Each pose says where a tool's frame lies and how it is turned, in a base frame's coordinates. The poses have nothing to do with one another.
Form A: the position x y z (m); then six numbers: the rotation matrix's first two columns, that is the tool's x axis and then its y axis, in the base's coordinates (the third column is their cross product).
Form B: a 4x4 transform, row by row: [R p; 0 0 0 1], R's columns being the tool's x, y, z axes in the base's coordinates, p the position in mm. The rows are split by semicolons. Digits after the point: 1 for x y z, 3 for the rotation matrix.
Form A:
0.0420 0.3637 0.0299 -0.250 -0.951 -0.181 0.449 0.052 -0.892
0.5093 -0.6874 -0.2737 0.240 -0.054 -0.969 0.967 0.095 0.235
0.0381 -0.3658 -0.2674 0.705 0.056 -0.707 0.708 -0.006 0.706
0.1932 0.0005 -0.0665 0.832 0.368 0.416 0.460 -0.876 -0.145
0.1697 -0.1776 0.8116 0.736 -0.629 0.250 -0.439 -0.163 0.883
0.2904 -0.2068 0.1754 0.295 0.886 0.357 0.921 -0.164 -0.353
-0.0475 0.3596 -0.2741 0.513 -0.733 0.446 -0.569 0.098 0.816
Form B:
-0.250 0.449 0.858 42.0; -0.951 0.052 -0.304 363.7; -0.181 -0.892 0.414 29.9; 0 0 0 1
0.240 0.967 0.079 509.3; -0.054 0.095 -0.993 -687.4; -0.969 0.235 0.075 -273.7; 0 0 0 1
0.705 0.708 0.035 38.1; 0.056 -0.006 -0.998 -365.8; -0.707 0.706 -0.044 -267.4; 0 0 0 1
0.832 0.460 0.311 193.2; 0.368 -0.876 0.312 0.5; 0.416 -0.145 -0.898 -66.5; 0 0 0 1
0.736 -0.439 -0.515 169.7; -0.629 -0.163 -0.760 -177.6; 0.250 0.883 -0.396 811.6; 0 0 0 1
0.295 0.921 -0.254 290.4; 0.886 -0.164 0.433 -206.8; 0.357 -0.353 -0.864 175.4; 0 0 0 1
0.513 -0.569 -0.642 -47.5; -0.733 0.098 -0.672 359.6; 0.446 0.816 -0.367 -274.1; 0 0 0 1

